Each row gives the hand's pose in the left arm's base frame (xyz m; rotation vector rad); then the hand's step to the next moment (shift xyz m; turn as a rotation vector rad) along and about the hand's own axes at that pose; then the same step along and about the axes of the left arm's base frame.
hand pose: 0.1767 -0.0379 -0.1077 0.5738 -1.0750 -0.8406
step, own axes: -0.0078 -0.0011 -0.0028 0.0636 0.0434 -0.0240
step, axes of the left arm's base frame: 0.0005 0.0058 -0.0060 0.0500 -0.0273 0.0571
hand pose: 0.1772 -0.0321 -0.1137 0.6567 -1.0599 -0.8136
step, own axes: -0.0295 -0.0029 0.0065 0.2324 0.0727 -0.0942
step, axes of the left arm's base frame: -0.0145 0.0224 -0.0144 0.1669 -0.1460 0.1378
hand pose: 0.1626 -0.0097 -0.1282 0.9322 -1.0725 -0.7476
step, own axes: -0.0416 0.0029 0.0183 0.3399 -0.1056 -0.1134
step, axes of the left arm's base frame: -0.0302 0.0326 -0.0100 0.2074 -0.3103 0.0151
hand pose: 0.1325 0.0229 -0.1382 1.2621 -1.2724 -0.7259
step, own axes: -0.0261 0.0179 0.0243 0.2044 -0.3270 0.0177
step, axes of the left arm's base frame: -0.0330 0.0218 0.0055 0.1042 -0.2714 -0.2540
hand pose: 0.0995 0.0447 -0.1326 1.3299 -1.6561 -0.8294
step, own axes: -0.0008 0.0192 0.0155 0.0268 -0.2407 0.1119
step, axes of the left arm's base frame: -0.0220 0.0049 0.0100 -0.0013 -0.0797 -0.2546
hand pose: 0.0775 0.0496 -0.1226 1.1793 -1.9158 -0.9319
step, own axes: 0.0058 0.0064 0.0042 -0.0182 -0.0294 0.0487
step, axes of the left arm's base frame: -0.0082 -0.0023 0.0044 -0.0220 0.0176 -0.0527
